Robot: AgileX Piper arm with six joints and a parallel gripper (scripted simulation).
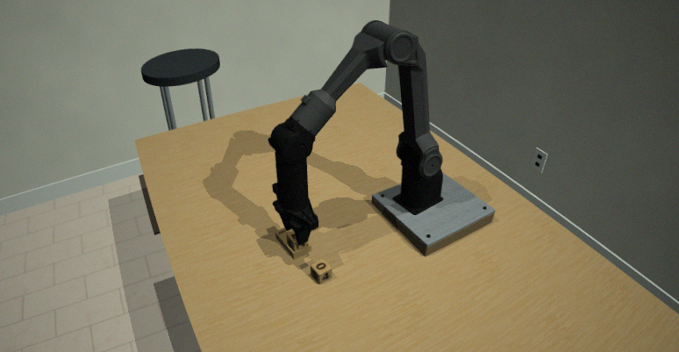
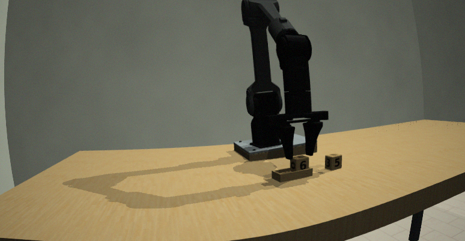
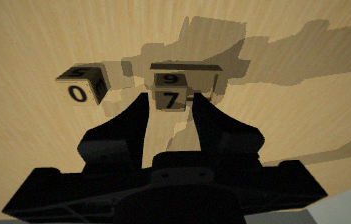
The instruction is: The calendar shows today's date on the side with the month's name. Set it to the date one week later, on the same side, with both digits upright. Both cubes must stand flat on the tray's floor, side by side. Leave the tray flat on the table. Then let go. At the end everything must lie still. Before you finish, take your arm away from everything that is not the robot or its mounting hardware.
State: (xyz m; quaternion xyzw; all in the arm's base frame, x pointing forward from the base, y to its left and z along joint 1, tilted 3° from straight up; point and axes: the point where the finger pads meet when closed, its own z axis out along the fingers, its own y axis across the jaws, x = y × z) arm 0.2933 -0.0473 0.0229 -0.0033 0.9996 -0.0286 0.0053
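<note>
The small wooden tray lies 40 mm below my hand and 20 mm to the right of it.
</note>
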